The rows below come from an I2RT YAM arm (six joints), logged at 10 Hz.
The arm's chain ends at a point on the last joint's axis. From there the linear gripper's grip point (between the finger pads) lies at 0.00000 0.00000 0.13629 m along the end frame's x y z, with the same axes.
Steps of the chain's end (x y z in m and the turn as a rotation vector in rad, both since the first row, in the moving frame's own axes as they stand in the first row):
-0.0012 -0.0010 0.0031 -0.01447 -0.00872 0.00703
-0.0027 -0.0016 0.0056 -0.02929 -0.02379 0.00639
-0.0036 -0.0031 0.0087 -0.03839 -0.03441 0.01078
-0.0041 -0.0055 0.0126 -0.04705 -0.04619 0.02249
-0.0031 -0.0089 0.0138 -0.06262 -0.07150 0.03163
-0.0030 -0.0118 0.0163 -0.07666 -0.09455 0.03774
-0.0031 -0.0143 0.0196 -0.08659 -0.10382 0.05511
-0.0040 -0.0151 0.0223 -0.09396 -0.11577 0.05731
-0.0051 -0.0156 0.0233 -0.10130 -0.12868 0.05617
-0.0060 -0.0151 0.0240 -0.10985 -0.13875 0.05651
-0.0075 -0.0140 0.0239 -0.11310 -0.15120 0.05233
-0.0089 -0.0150 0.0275 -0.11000 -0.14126 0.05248
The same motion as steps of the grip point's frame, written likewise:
-0.0024 0.0010 0.0031 -0.01447 -0.00872 0.00703
-0.0060 0.0024 0.0055 -0.02929 -0.02379 0.00639
-0.0083 0.0021 0.0085 -0.03839 -0.03441 0.01078
-0.0105 0.0008 0.0123 -0.04705 -0.04619 0.02249
-0.0130 -0.0005 0.0132 -0.06262 -0.07150 0.03163
-0.0160 -0.0016 0.0153 -0.07666 -0.09455 0.03774
-0.0175 -0.0029 0.0184 -0.08659 -0.10382 0.05511
-0.0201 -0.0028 0.0208 -0.09396 -0.11577 0.05731
-0.0229 -0.0024 0.0215 -0.10130 -0.12868 0.05617
-0.0252 -0.0007 0.0219 -0.10985 -0.13875 0.05651
-0.0284 0.0008 0.0215 -0.11310 -0.15120 0.05233
-0.0284 -0.0006 0.0253 -0.11000 -0.14126 0.05248

